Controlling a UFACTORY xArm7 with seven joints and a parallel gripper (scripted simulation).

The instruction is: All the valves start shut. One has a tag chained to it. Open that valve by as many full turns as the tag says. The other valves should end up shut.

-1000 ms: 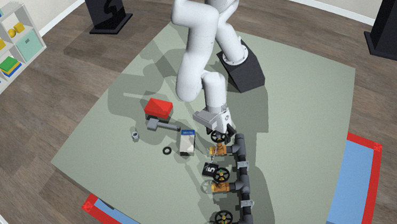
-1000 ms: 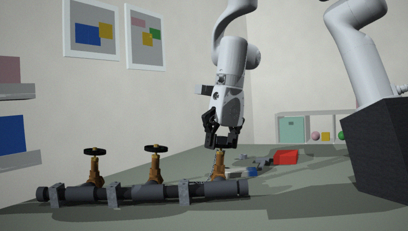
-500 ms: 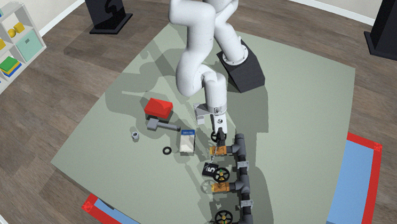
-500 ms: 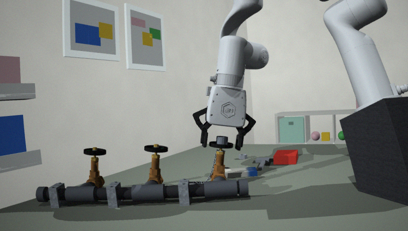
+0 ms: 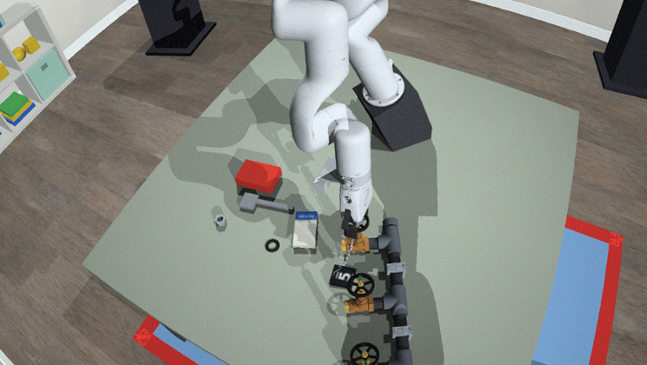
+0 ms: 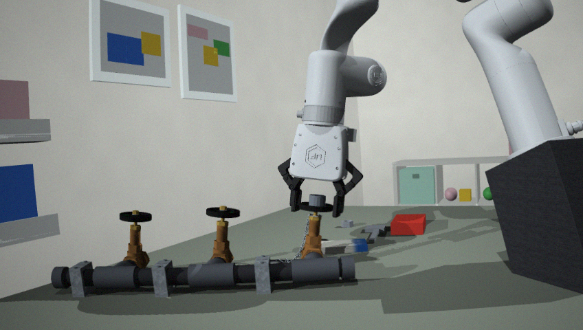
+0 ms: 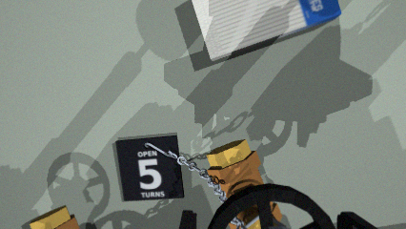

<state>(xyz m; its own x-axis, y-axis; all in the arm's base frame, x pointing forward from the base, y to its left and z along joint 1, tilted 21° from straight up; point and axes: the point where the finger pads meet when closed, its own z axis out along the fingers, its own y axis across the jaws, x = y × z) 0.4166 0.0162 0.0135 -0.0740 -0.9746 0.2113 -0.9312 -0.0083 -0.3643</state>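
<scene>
The grey cap is 2 cm above my hand. The rest, counted from my hand: black washer (23 cm to the right, 12 cm below, 5 cm ahead); blue box (15 cm to the right, 11 cm below, 1 cm behind); black tag (12 cm below, 10 cm ahead, 2 cm to the right).
</scene>
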